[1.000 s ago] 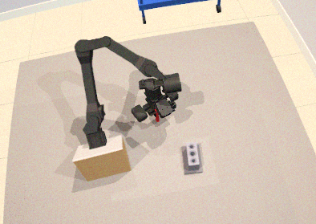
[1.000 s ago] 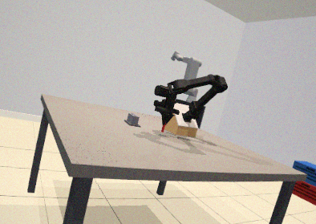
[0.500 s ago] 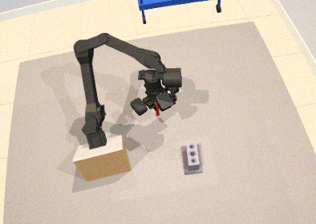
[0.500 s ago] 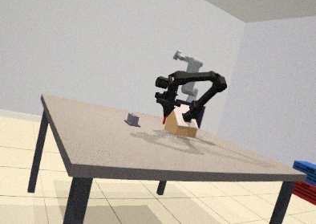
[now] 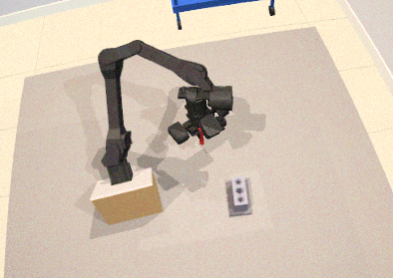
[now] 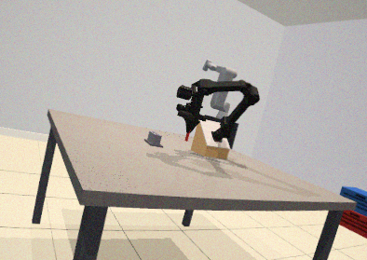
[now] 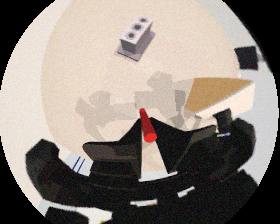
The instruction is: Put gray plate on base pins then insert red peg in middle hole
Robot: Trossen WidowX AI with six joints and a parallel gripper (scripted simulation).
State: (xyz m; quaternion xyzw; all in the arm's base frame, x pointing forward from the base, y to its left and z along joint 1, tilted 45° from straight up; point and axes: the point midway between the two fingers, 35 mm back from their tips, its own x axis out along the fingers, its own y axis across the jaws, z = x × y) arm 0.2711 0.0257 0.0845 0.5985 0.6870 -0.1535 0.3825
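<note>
The gray plate lies 190 mm to the right of my gripper tip, 70 mm below it and 60 mm ahead of it. Round my gripper tip: red peg right at my gripper tip.
</note>
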